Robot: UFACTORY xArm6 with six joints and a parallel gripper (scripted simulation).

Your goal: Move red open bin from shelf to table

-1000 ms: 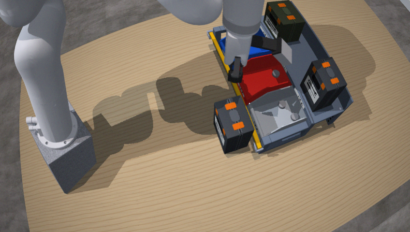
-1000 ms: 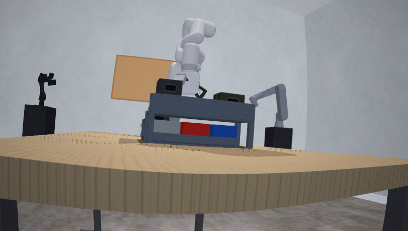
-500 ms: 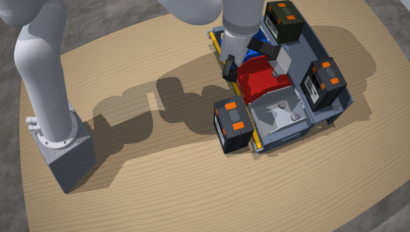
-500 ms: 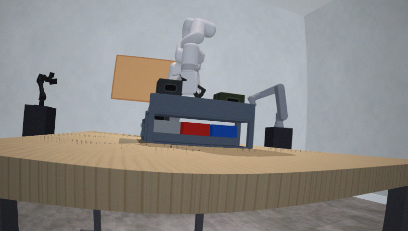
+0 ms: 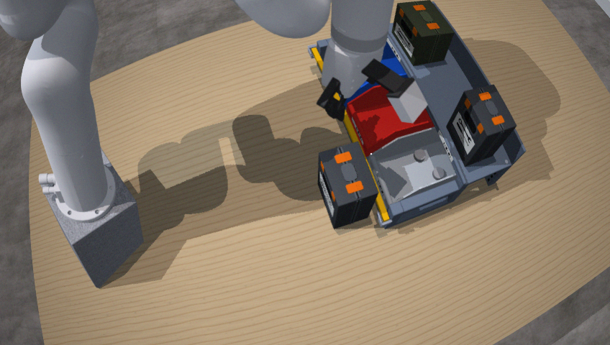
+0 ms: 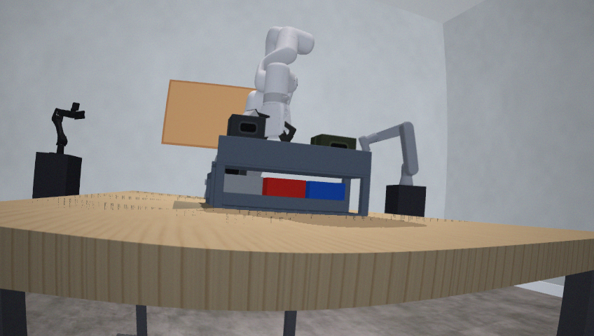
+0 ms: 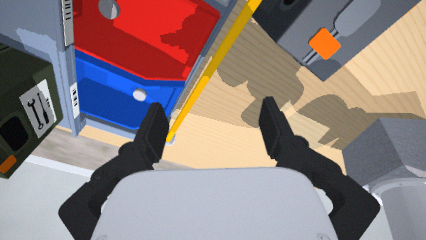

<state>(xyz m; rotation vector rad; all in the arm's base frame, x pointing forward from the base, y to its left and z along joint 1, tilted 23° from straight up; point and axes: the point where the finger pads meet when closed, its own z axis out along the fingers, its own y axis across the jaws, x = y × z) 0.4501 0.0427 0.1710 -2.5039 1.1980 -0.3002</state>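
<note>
The yellow rail is 100 mm below my hand. From my hand the other things lie so: grey bin (120 mm below, 120 mm ahead, 100 mm to the right); then blue bin (120 mm to the left, 120 mm below, 90 mm ahead); then red bin (120 mm below, 100 mm ahead, 10 mm to the left).
</note>
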